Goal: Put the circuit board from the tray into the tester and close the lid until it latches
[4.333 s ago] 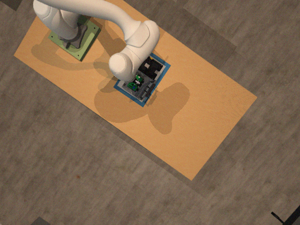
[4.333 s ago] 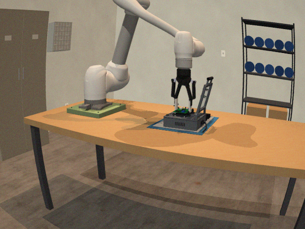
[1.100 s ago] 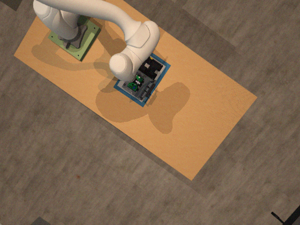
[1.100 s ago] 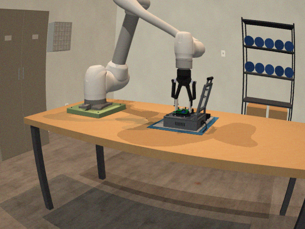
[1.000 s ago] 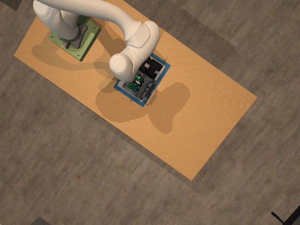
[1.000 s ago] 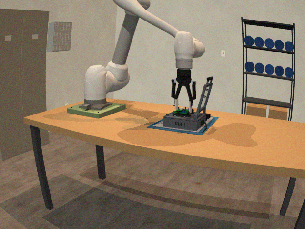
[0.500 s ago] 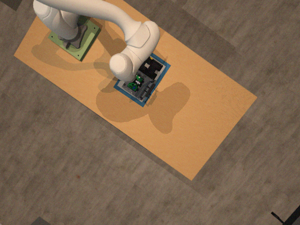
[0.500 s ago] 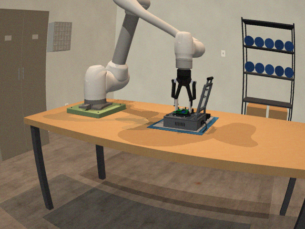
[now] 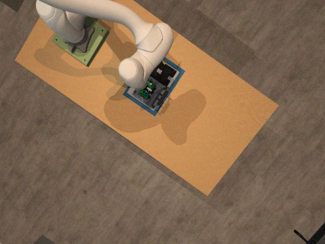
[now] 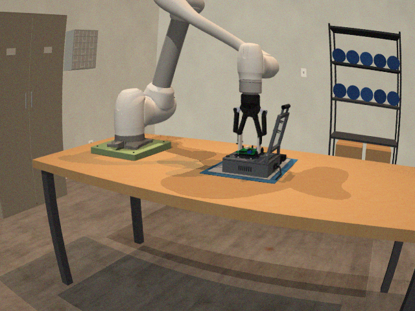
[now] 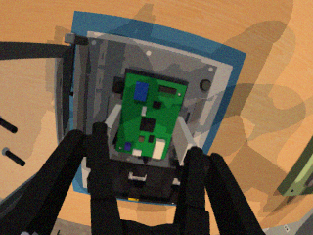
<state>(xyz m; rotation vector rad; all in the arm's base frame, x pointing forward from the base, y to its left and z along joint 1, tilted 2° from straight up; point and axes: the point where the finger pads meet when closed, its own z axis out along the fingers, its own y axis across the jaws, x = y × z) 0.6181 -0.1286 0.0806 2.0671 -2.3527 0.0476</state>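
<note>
Now: hand 2 cm above the green circuit board. Also, from my hand: lid (12 cm ahead, 8 cm above, 2 cm to the right); latch hook (7 cm to the left, 5 cm behind, 1 cm below); grey tester (4 cm ahead, 3 cm to the left, 1 cm above).
</note>
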